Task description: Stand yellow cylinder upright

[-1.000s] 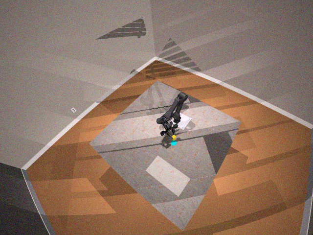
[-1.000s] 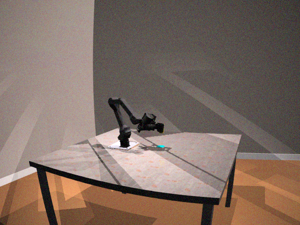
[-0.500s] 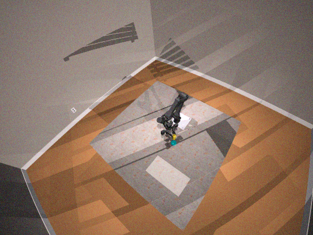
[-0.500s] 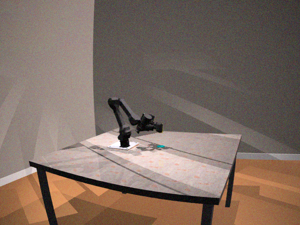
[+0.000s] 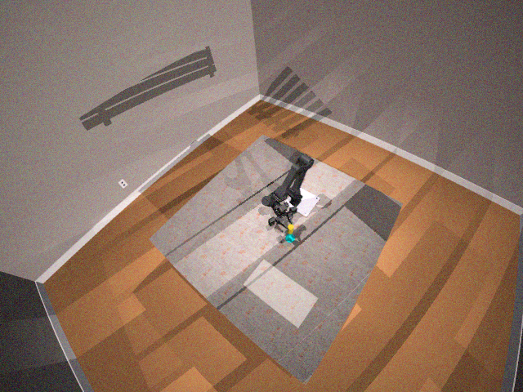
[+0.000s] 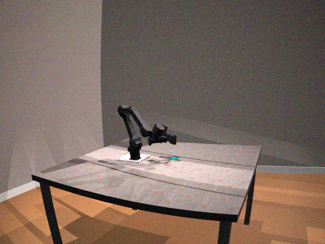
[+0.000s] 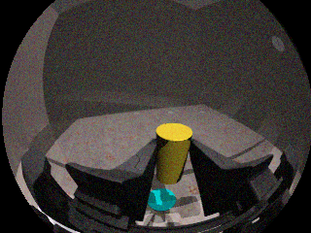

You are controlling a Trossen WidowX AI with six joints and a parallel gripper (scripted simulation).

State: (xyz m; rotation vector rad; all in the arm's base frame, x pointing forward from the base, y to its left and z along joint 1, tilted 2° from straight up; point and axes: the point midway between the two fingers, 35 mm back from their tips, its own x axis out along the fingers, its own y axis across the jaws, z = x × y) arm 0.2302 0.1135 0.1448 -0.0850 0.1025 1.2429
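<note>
Now: the cyan circle 160 mm below my gripper tip. Also, from my gripper tip: yellow tall cylinder: 20 mm below.
</note>
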